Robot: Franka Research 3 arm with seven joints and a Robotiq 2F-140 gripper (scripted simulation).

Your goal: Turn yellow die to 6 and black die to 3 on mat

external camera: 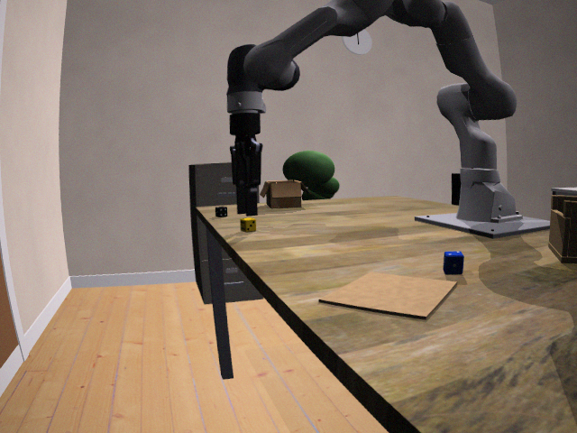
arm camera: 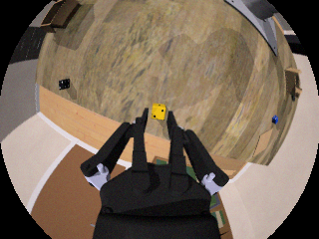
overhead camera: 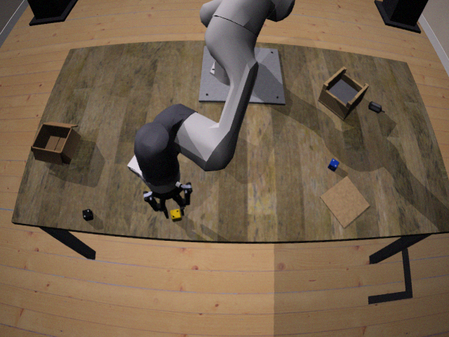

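My hand is 6 cm above the yellow die. The rest, counted from my hand: cardboard box 51 cm to the right, 22 cm behind, 3 cm below; blue die 53 cm to the left, 22 cm behind, 6 cm below; black die 31 cm to the right, 6 cm below, 3 cm ahead.
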